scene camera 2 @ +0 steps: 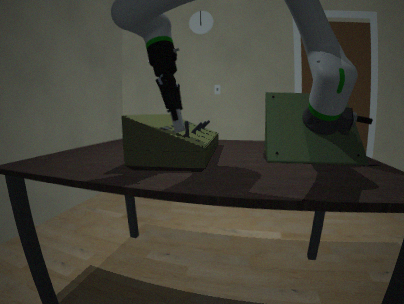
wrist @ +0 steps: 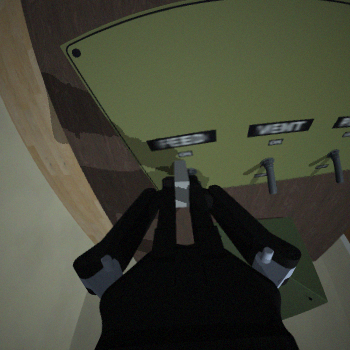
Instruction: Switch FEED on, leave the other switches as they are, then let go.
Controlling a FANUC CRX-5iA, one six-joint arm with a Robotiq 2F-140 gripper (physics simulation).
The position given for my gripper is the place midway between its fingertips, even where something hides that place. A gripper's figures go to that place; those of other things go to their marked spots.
My gripper [scene camera 2: 180, 131]: 0.68 m from the lens. An olive switch box [scene camera 2: 148, 140]: 0.66 m from the lens.
